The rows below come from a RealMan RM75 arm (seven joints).
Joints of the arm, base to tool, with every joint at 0 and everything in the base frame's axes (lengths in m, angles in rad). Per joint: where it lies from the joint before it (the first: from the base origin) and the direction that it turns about. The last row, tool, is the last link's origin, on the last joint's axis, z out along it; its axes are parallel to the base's.
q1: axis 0 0 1 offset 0 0 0.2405
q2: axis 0 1 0 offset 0 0 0
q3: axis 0 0 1 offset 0 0 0.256
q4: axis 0 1 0 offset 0 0 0
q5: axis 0 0 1 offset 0 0 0.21
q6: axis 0 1 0 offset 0 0 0
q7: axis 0 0 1 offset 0 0 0.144
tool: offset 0 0 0
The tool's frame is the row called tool.
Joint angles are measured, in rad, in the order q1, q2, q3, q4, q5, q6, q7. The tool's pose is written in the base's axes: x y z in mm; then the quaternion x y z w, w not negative. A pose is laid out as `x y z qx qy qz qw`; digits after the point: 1 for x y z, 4 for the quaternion.
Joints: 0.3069 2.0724 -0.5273 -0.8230 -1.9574 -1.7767 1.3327
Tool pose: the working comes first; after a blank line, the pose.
Where each joint sits with the arm in this pose, in the base's axes (m; each line is computed from the numbers above, not from the rounded line before):
q1: 0.0000 0.0000 0.2405
q2: 0.0000 0.0000 0.2405
q3: 0.2140 0.0678 0.1174
q4: 0.2140 0.0678 0.1174
q5: 0.3709 0.1988 0.1654
q6: 0.3709 0.1988 0.1654
q7: 0.3085 0.2669 0.0550
the tool: 0.3085 0.2669 0.0550

308.5 266.9 55.0 -0.9135 0.2216 0.2835 0.1900
